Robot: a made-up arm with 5 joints.
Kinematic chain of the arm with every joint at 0, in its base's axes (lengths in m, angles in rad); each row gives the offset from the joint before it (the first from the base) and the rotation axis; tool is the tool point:
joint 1: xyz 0 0 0.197 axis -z
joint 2: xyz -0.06 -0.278 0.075 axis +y
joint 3: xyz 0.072 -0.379 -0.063 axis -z
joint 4: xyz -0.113 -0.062 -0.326 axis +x
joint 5: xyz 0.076 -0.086 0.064 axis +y
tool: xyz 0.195 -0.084 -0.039
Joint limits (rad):
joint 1: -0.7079..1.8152
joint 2: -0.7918..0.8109
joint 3: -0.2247..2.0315
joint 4: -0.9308..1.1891
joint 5: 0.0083..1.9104
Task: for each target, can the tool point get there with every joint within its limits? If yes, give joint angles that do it. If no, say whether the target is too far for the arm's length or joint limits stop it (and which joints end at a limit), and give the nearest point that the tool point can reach.
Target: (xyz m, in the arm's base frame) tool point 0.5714 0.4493 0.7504
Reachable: no: joint limits stop it (at a limit: joint 1, joint 2, joint 3, joint 4, joint 5) | nearest point 0.7173 -0.3904 0.2879 | short by 0.970 m
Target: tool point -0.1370 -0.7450 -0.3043
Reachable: yes | joints 0.3158 -0.0002 0.1033 1.0054 0.6257
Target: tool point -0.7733 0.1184 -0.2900
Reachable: yes | joints 1.5020 0.1364 1.4247 0.7800 0.6818
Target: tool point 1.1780 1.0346 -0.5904
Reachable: no: too far | nearest point 0.6617 -0.1131 -0.0699 | short by 1.362 m
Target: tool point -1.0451 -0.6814 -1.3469
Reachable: no: too far | nearest point -0.6814 -0.4443 -0.3201 | short by 1.115 m
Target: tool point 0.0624 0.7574 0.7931
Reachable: no: joint limits stop it (at a limit: joint 1, joint 2, joint 5) | nearest point -0.3934 0.5372 0.1718 | short by 0.801 m
